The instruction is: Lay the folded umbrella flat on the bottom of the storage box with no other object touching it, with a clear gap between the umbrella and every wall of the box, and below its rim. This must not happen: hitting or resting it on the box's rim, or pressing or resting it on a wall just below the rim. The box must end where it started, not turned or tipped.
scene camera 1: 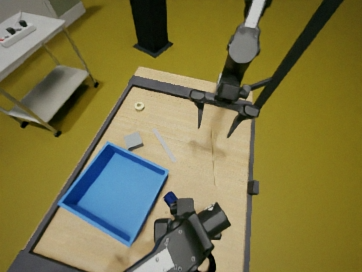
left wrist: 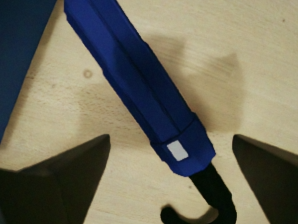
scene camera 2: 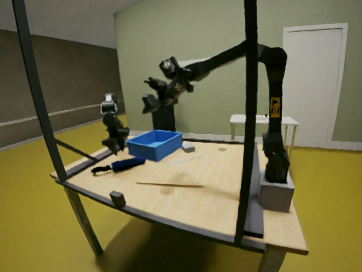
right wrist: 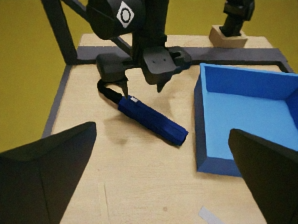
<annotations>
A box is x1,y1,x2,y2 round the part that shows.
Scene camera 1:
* my right gripper: [189,75,259,137]
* blue storage box: [57,141,168,247]
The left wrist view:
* my left gripper: [0,134,297,223]
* folded umbrella: [64,0,236,223]
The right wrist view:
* my left gripper: [96,28,191,98]
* my right gripper: [0,121,297,223]
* folded umbrella: [97,79,188,145]
</annotations>
